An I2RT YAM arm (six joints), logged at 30 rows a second.
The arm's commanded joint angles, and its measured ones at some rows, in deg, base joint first. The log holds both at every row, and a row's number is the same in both.
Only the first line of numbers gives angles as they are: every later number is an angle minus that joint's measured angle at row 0.
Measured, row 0:
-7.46 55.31 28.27 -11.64 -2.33 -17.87
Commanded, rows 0 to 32:
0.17 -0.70 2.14 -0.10 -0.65 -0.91
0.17 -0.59 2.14 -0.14 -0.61 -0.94
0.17 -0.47 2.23 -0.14 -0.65 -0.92
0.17 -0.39 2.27 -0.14 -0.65 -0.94
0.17 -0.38 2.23 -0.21 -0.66 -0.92
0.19 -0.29 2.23 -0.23 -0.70 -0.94
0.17 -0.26 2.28 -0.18 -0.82 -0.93
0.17 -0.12 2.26 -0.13 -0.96 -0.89
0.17 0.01 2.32 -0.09 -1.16 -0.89
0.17 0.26 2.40 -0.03 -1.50 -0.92
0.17 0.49 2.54 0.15 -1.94 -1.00
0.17 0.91 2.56 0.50 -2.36 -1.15
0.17 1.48 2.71 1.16 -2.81 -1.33
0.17 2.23 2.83 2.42 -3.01 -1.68
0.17 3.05 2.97 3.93 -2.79 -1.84
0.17 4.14 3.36 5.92 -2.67 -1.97
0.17 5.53 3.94 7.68 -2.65 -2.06
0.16 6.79 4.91 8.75 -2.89 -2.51
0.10 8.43 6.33 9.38 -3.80 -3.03
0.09 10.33 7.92 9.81 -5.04 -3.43
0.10 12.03 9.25 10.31 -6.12 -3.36
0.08 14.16 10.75 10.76 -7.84 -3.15
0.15 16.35 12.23 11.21 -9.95 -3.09
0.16 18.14 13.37 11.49 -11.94 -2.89
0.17 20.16 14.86 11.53 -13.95 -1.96
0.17 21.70 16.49 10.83 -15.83 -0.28
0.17 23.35 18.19 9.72 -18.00 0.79
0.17 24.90 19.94 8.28 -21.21 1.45
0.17 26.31 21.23 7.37 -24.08 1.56
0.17 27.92 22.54 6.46 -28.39 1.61
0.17 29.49 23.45 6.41 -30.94 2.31
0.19 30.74 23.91 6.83 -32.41 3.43
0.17 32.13 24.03 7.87 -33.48 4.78
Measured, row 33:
0.00 29.64 22.16 7.83 -23.60 1.01
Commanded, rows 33 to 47:
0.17 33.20 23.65 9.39 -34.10 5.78
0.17 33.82 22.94 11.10 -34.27 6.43
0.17 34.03 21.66 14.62 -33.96 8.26
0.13 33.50 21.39 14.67 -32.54 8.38
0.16 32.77 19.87 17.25 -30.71 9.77
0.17 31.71 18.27 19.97 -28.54 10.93
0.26 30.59 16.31 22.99 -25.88 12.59
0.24 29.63 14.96 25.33 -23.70 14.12
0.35 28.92 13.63 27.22 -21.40 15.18
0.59 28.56 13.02 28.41 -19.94 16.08
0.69 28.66 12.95 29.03 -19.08 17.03
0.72 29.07 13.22 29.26 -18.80 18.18
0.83 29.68 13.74 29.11 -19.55 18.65
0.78 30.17 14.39 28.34 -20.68 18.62
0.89 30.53 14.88 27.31 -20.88 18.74
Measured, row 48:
0.39 30.93 12.74 23.26 -21.68 15.17
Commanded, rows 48 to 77:
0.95 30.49 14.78 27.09 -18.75 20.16
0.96 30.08 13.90 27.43 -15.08 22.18
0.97 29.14 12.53 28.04 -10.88 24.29
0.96 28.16 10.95 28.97 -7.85 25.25
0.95 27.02 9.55 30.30 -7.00 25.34
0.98 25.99 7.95 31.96 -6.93 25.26
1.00 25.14 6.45 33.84 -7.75 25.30
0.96 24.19 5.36 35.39 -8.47 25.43
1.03 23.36 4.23 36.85 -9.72 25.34
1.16 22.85 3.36 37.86 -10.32 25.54
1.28 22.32 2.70 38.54 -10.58 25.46
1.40 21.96 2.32 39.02 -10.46 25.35
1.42 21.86 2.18 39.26 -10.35 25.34
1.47 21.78 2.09 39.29 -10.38 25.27
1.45 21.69 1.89 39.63 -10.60 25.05
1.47 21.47 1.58 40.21 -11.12 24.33
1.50 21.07 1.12 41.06 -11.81 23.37
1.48 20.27 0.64 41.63 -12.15 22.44
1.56 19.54 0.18 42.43 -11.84 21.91
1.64 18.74 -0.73 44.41 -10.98 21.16
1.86 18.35 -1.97 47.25 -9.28 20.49
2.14 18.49 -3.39 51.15 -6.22 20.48
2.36 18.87 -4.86 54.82 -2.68 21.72
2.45 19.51 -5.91 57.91 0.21 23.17
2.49 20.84 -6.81 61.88 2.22 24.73
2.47 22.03 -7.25 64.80 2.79 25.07
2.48 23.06 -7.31 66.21 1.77 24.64
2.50 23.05 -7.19 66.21 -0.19 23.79
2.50 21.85 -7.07 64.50 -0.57 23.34
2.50 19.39 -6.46 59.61 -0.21 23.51
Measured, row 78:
2.27 22.38 -7.60 55.71 -1.99 23.08
